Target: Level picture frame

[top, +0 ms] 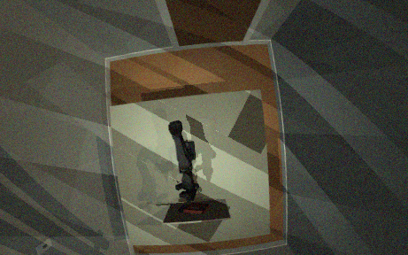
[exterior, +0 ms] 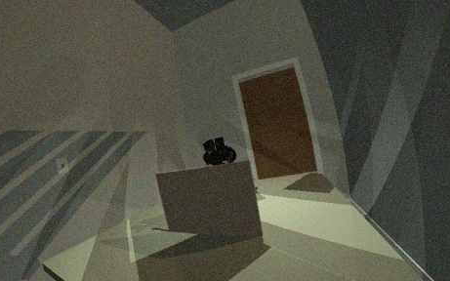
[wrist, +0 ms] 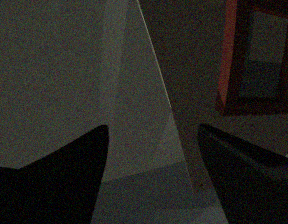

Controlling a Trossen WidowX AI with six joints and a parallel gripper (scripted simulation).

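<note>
My gripper tip is now 17 cm above the picture frame, 14 cm short of it and 2 cm to the right of it. From my gripper tip the other things lie so: wall panel: 17 cm below, 15 cm ahead, 1 cm to the left.
</note>
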